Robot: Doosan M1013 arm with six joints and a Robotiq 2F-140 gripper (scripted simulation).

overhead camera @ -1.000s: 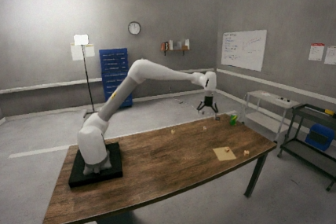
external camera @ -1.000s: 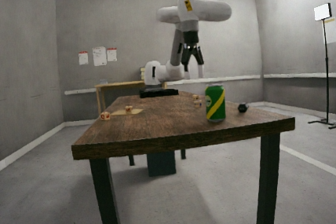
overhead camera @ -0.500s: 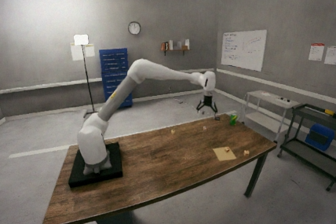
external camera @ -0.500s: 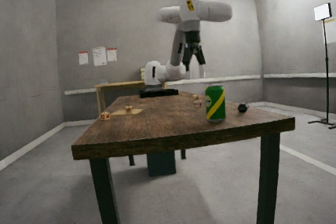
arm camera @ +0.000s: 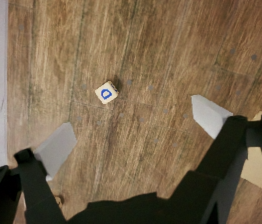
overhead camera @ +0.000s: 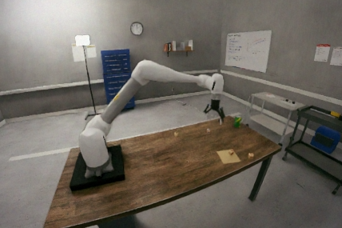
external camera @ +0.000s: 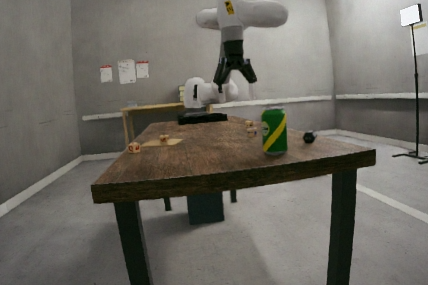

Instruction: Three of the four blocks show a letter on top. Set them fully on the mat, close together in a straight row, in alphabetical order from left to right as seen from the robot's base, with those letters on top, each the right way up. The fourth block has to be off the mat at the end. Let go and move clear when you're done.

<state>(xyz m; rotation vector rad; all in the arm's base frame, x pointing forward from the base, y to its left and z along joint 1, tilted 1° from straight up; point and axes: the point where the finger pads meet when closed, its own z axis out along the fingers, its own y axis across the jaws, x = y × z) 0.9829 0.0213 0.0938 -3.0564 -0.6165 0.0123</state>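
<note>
The tan mat lies 80 mm behind my hand, 300 mm to the right of it and 150 mm below it. Also, from my hand: green can 340 mm ahead, 10 mm to the right, 90 mm below; then dark object 250 mm ahead, 160 mm to the left, 130 mm below.
</note>
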